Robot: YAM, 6 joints.
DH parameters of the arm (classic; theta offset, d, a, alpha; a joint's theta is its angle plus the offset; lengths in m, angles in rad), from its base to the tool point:
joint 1: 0 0.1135 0.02 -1.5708
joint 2: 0 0 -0.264 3.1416
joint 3: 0.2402 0 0.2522 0
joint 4: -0.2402 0 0.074 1.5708
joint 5: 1.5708 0 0 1.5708
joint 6: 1.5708 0.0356 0 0
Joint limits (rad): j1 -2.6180..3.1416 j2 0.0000..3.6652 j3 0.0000..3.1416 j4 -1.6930..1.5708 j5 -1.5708..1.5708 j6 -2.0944..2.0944
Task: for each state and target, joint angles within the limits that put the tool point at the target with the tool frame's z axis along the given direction. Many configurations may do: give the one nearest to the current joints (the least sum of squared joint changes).
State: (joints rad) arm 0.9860 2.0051 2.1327 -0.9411 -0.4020 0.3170
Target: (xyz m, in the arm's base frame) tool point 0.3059 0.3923 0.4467 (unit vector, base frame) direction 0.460 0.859 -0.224
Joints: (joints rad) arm 0.8958 2.3342 2.8191 -0.7147 -0.1786 0.3170
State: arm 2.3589 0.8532 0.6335 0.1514 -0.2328 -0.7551
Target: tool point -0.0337 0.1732 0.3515 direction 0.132 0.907 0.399
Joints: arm 1.8369 0.7524 0.5583 0.6373 0.3747 -0.7551
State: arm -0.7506 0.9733 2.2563 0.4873 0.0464 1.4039
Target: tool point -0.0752 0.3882 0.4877 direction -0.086 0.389 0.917
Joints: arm -1.3804 0.1819 1.9732 0.1892 0.0108 1.4039
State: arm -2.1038 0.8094 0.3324 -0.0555 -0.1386 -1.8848
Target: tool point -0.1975 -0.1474 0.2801 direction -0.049 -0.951 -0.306
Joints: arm -2.6160 1.1479 0.8056 -0.1900 -0.9237 -1.8848
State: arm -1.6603 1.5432 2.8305 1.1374 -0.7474 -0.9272
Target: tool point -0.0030 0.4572 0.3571 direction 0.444 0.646 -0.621
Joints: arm -1.5275 0.7859 3.1408 1.5679 -0.4910 -0.9272
